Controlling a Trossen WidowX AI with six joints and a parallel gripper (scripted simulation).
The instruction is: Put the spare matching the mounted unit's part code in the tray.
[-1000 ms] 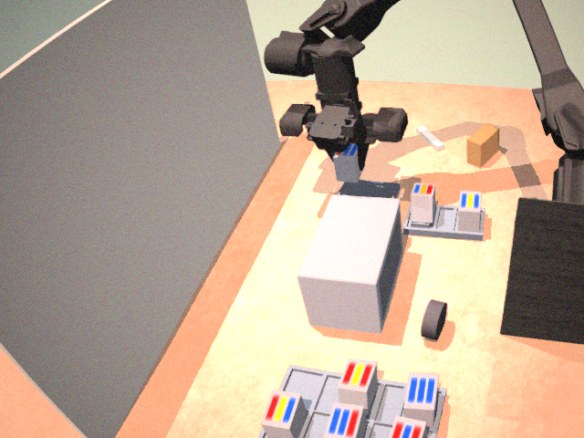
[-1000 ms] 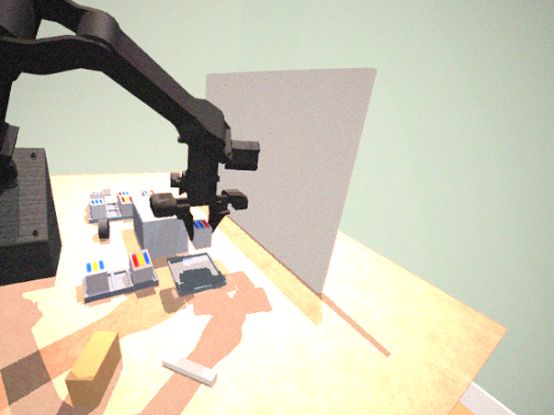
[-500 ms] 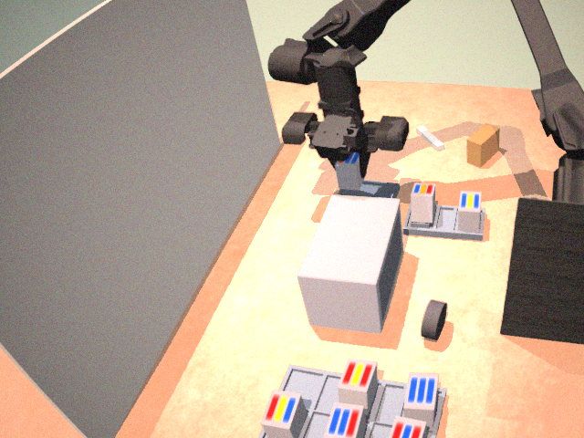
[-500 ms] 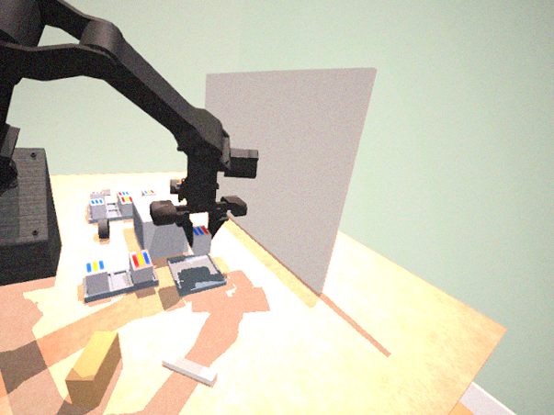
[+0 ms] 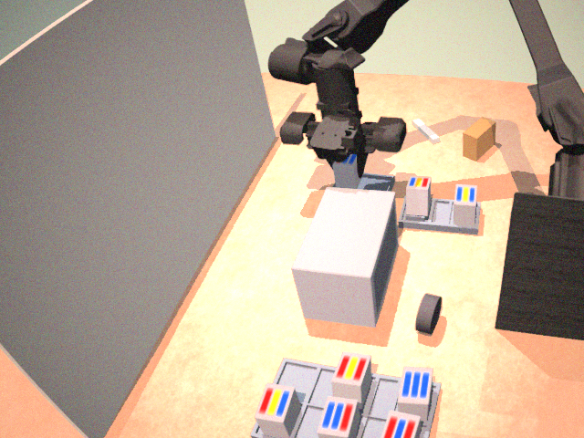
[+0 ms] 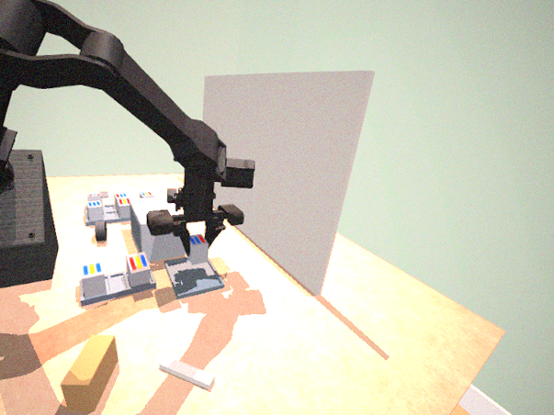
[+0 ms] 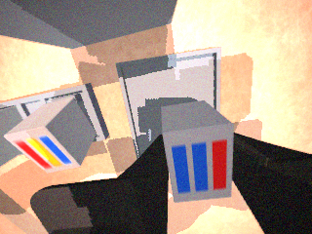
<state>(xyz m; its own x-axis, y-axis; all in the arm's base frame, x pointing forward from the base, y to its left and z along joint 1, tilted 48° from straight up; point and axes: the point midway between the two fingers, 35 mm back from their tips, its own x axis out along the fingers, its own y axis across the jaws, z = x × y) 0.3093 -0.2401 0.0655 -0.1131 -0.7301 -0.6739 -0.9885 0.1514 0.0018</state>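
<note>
Right now my gripper tip is 10 mm past the grey tray and 50 mm above it. Also, from my gripper tip: rack: 150 mm behind, 30 mm to the left, 50 mm below; mounted unit: 30 mm behind, 180 mm to the left; grey spare block: 20 mm above.
</note>
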